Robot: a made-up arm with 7 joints. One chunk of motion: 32 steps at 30 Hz.
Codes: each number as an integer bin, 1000 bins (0 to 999) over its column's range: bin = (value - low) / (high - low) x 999, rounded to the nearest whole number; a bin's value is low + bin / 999 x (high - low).
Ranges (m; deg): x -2.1..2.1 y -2.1..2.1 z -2.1..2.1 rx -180..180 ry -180..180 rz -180..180
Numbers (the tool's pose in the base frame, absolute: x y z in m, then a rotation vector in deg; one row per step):
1: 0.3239 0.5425 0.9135 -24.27 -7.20 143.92
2: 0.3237 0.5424 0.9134 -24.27 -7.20 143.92
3: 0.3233 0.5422 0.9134 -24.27 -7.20 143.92
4: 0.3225 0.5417 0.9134 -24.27 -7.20 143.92
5: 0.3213 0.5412 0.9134 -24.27 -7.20 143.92
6: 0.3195 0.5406 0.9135 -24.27 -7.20 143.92
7: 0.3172 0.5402 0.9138 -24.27 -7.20 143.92
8: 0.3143 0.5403 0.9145 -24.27 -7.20 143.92
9: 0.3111 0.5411 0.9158 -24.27 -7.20 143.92
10: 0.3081 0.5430 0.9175 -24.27 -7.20 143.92
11: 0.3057 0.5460 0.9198 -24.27 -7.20 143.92
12: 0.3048 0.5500 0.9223 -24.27 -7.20 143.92
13: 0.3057 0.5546 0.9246 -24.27 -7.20 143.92
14: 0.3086 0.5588 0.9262 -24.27 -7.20 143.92
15: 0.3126 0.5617 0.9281 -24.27 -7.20 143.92
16: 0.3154 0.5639 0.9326 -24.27 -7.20 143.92
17: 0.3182 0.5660 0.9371 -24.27 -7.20 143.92
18: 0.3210 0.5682 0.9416 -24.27 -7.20 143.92
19: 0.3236 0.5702 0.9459 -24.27 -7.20 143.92
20: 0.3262 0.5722 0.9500 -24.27 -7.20 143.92
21: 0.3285 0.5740 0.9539 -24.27 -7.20 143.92
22: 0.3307 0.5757 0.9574 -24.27 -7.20 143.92
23: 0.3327 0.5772 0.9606 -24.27 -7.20 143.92
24: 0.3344 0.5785 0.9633 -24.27 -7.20 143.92
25: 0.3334 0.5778 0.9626 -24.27 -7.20 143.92
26: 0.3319 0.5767 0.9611 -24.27 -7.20 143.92
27: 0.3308 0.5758 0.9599 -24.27 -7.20 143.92
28: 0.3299 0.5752 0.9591 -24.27 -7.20 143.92
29: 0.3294 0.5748 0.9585 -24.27 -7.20 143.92
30: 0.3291 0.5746 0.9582 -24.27 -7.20 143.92
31: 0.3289 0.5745 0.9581 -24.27 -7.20 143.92
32: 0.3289 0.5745 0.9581 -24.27 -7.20 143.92
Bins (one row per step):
1: 577 629 717 432 480 899
2: 576 629 717 432 480 899
3: 576 628 717 432 480 899
4: 576 628 717 432 480 899
5: 576 628 717 432 480 899
6: 575 628 717 432 480 899
7: 575 628 717 432 480 899
8: 574 628 717 432 480 899
9: 573 628 717 432 480 899
10: 573 629 718 432 480 899
11: 572 629 718 432 480 899
12: 572 630 719 432 480 899
13: 572 631 719 432 480 899
14: 573 632 720 432 480 899
15: 574 633 720 432 480 899
16: 575 634 721 432 480 899
17: 575 634 722 432 480 899
18: 576 635 723 432 480 899
19: 576 635 724 432 480 899
20: 577 636 725 432 480 899
21: 578 636 726 432 480 899
22: 578 636 727 432 480 899
23: 579 637 728 432 480 899
24: 579 637 729 432 480 899
25: 579 637 728 432 480 899
26: 578 637 728 432 480 899
27: 578 636 728 432 480 899
28: 578 636 728 432 480 899
29: 578 636 727 432 480 899
30: 578 636 727 432 480 899
31: 578 636 727 432 480 899
32: 578 636 727 432 480 899

